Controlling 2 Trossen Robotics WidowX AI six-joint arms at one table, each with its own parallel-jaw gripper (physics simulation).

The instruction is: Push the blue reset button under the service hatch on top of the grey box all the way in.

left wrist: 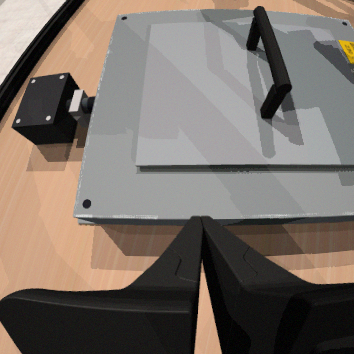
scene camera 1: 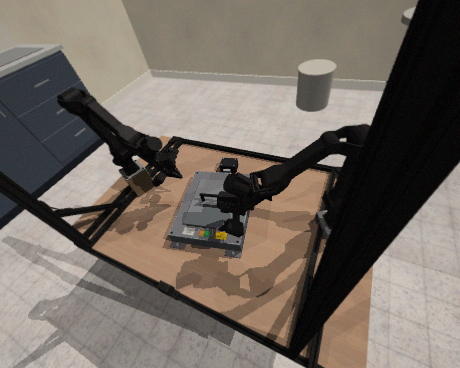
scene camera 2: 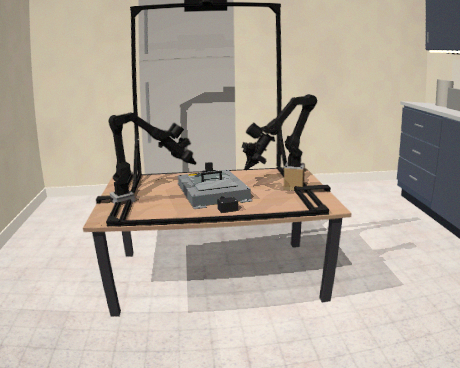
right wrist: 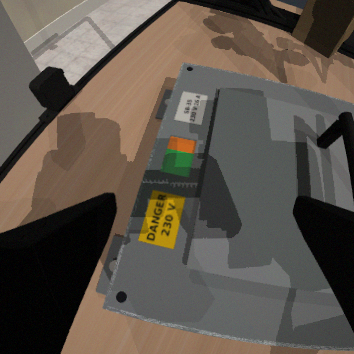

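The grey box lies on the table. Its hatch lies over the top, with a dark strip along its edge in both wrist views. A black handle stands on the hatch. The blue button does not show. My right gripper is open and empty, above the label end of the box. My left gripper is shut on nothing, raised beside the box's long side.
A black block adjoins one end of the box. A brown block stands near the left arm's base. A yellow danger label and an orange-green patch are on the box top. Black frame bars edge the table.
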